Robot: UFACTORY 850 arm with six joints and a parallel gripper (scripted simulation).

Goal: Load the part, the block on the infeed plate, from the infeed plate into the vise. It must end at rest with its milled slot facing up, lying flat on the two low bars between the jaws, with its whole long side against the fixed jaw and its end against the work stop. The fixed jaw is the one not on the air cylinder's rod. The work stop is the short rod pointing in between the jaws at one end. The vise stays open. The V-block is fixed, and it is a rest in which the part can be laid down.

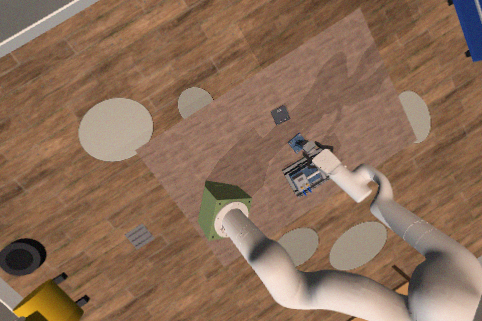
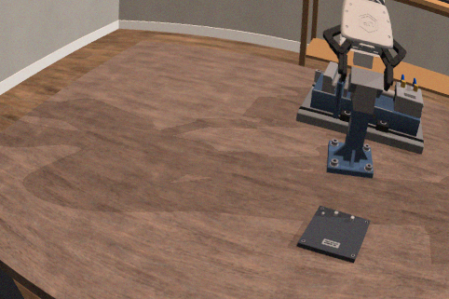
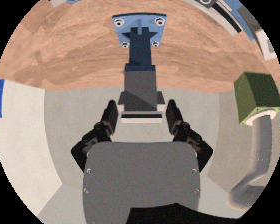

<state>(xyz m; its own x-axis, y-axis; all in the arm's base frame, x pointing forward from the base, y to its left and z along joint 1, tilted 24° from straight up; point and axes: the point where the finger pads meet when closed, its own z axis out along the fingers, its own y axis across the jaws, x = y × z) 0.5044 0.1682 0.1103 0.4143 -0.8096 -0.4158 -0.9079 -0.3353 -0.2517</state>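
Right now the part is right at my hand. Round my hand: air cylinder: 19 cm to the right, 9 cm below, 9 cm behind.
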